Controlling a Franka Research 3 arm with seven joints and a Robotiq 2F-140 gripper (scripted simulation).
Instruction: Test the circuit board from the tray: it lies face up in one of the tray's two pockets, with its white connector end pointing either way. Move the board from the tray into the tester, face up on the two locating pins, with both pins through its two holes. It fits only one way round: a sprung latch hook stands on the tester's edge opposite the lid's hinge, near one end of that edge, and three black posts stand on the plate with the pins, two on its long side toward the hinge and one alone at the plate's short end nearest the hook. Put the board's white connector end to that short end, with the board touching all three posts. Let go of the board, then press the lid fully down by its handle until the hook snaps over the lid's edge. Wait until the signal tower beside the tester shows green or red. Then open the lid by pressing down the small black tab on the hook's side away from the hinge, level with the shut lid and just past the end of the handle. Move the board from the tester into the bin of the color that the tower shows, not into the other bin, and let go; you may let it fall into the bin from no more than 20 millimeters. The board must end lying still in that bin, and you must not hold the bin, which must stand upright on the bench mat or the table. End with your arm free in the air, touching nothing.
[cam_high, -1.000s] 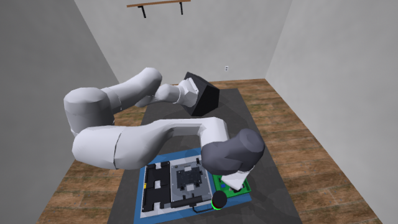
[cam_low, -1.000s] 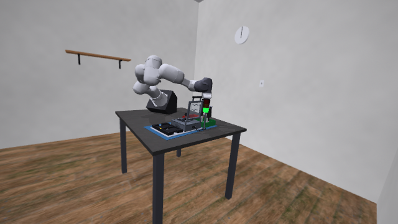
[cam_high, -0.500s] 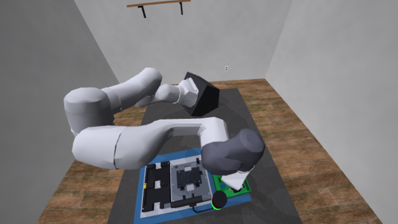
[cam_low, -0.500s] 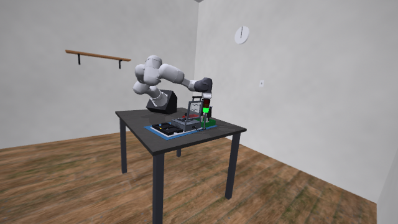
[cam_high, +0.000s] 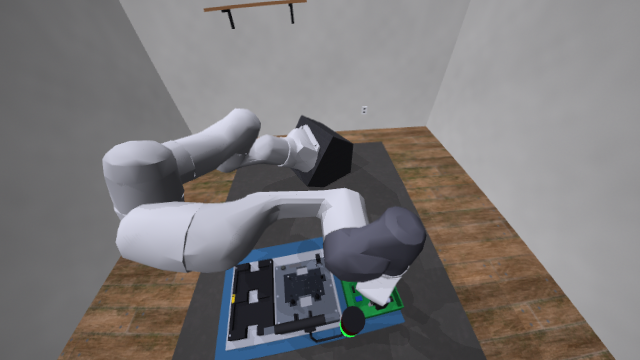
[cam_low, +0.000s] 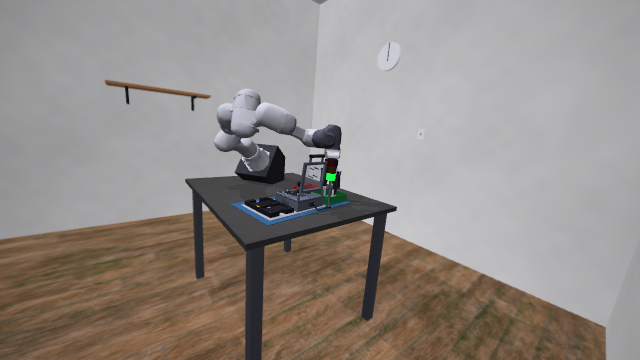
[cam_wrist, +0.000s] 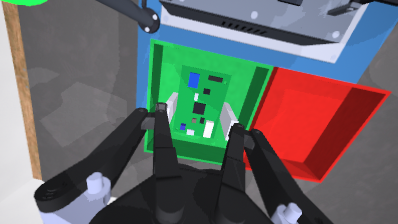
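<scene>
The green bin lies 30 mm below my hand. From my hand the other things lie so: latch hook (120 mm behind, 130 mm to the right, 50 mm above); green circuit board (20 mm below); red bin (150 mm behind, 20 mm to the left, 30 mm below).
</scene>
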